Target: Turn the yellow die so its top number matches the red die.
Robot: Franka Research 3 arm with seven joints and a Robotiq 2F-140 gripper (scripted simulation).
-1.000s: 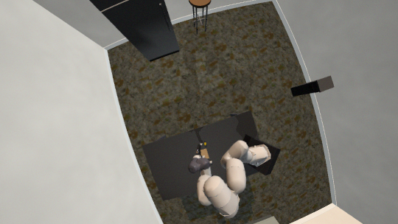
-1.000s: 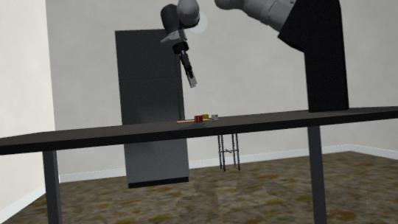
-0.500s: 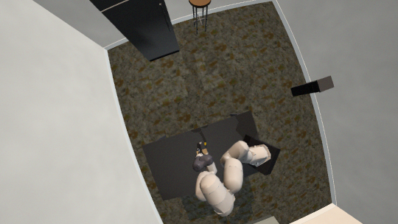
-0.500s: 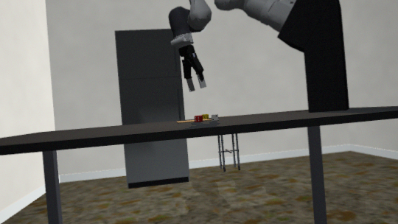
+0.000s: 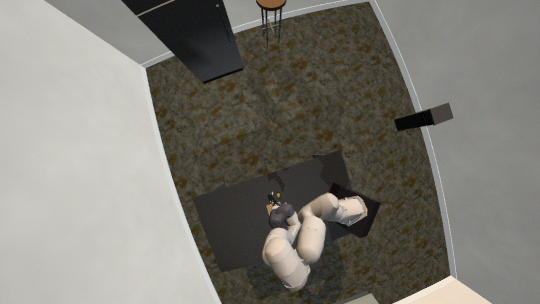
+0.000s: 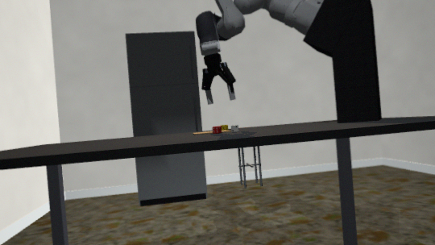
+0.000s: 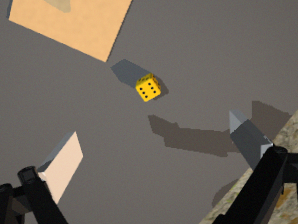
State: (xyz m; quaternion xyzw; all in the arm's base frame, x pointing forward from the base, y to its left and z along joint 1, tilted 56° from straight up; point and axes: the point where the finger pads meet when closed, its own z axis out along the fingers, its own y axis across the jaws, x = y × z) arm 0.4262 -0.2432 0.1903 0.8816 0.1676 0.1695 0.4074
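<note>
The yellow die is 120 mm below my hand and 10 mm to the left of it. Round my hand: white die (240 mm to the left, 120 mm below, 110 mm ahead); red die (200 mm to the left, 150 mm ahead, 120 mm below); tan mat (140 mm below, 120 mm ahead, 100 mm to the left).
</note>
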